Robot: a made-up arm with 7 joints.
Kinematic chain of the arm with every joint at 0, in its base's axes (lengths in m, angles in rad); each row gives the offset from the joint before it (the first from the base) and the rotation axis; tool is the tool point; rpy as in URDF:
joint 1: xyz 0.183 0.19 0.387 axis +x
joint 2: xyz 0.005 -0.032 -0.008 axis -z
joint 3: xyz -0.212 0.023 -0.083 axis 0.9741 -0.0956 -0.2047
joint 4: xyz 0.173 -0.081 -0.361 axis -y
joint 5: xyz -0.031 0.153 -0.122 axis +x
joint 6: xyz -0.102 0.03 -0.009 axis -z
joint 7: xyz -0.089 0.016 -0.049 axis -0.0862 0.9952 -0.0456
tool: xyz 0.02 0.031 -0.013 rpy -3.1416 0 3.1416
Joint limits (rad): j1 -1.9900..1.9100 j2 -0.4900..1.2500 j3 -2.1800..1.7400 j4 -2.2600..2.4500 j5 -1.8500..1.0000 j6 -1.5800..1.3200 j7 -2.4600..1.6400
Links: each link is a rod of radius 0.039 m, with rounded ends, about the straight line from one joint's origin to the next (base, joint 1, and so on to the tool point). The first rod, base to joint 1, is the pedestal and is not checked.
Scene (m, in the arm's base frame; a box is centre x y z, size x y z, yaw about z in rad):
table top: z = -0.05
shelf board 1: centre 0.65 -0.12 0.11 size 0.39 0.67 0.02 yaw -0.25
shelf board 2: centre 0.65 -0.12 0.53 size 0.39 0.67 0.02 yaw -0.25
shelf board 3: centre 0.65 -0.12 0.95 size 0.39 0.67 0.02 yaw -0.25
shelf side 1: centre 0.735 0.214 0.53 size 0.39 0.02 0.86 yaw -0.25
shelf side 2: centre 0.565 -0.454 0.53 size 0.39 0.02 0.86 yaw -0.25
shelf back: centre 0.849 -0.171 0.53 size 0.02 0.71 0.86 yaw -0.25
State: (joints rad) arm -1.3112 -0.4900 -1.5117 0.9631 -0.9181 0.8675 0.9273
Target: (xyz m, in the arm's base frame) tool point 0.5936 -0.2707 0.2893
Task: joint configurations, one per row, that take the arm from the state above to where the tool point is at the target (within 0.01 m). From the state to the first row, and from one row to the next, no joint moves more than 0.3 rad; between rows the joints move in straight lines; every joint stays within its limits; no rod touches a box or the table.
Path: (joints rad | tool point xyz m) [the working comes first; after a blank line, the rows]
Joints at the target: -0.6474 -0.4900 -1.4631 1.4985 -0.9808 0.9690 0.9485
Straight joint move there: touches shelf board 2.

1: -1.2689 -0.1980 -1.6082 1.1830 -1.0263 1.0183 0.8784 | 0.4767 -0.2207 0.7970
2: -1.2265 0.0941 -1.7047 1.4029 -1.1344 1.1692 0.8294 | 0.3810 -0.1977 0.7974
3: -1.1842 0.3861 -1.8013 1.6229 -1.2426 1.3200 0.7805 | 0.2840 -0.1716 0.7720
4: -0.9645 0.4030 -1.7427 1.8664 -1.1838 1.3200 0.7961 | 0.3029 -0.2474 0.6092
5: -0.7448 0.4199 -1.6842 2.1098 -1.1251 1.3200 0.8117 | 0.3119 -0.2538 0.4390
6: -0.5252 0.4368 -1.6256 2.3533 -1.0663 1.3200 0.8273 | 0.3094 -0.1981 0.2893
7: -0.5557 0.2051 -1.5850 2.1396 -1.0449 1.2322 0.8576 | 0.3800 -0.2353 0.2997
8: -0.5863 -0.0266 -1.5444 1.9259 -1.0236 1.1445 0.8879 | 0.4535 -0.2592 0.3040
9: -0.6169 -0.2583 -1.5038 1.7122 -1.0022 1.0567 0.9182 | 0.5260 -0.2706 0.3007
10: -0.6474 -0.4900 -1.4631 1.4985 -0.9808 0.9690 0.9485 | 0.5936 -0.2707 0.2893

